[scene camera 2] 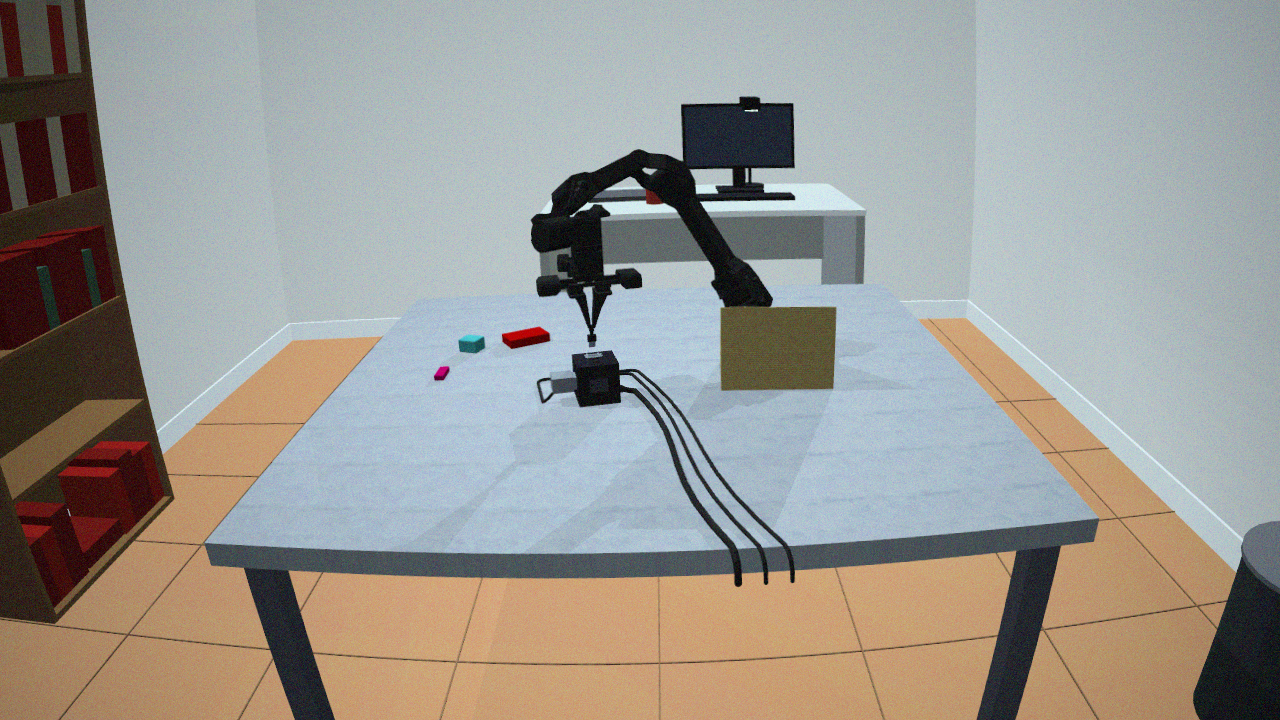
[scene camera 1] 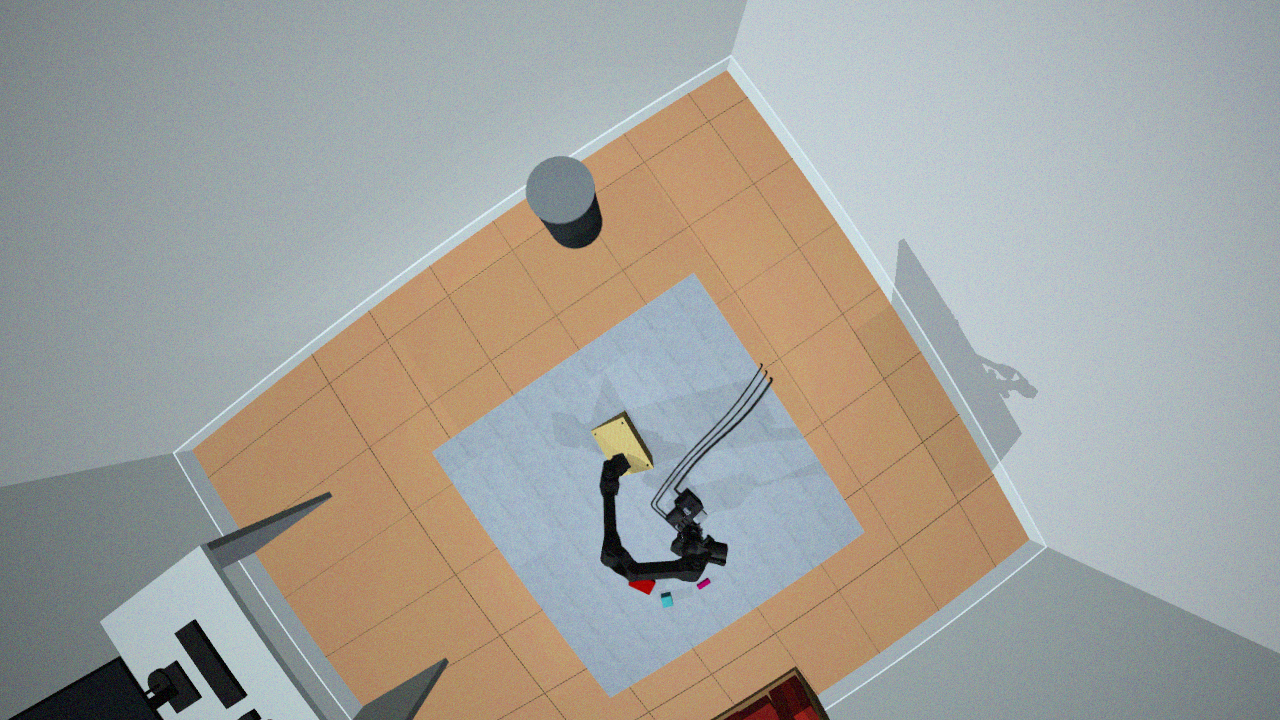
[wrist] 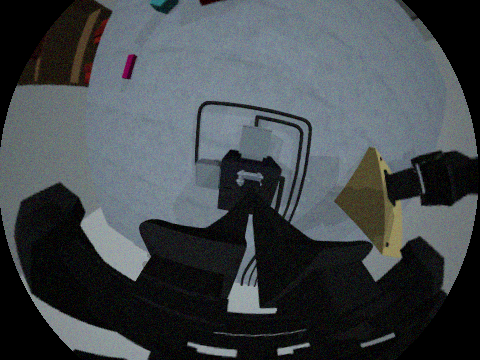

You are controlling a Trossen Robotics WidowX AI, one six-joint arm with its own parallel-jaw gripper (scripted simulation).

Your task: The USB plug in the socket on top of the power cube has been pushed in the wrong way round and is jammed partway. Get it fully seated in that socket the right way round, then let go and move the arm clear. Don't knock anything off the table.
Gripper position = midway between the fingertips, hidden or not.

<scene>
My gripper (scene camera 2: 591, 328) carries a USB plug. Further things: a red block (scene camera 2: 536, 335) and a black power cube (scene camera 2: 598, 379).
My gripper is seen too in scene camera 1 (scene camera 1: 687, 518) and in the wrist view (wrist: 251, 200). The black power cube shows as well in scene camera 1 (scene camera 1: 686, 499) and in the wrist view (wrist: 229, 191).
</scene>
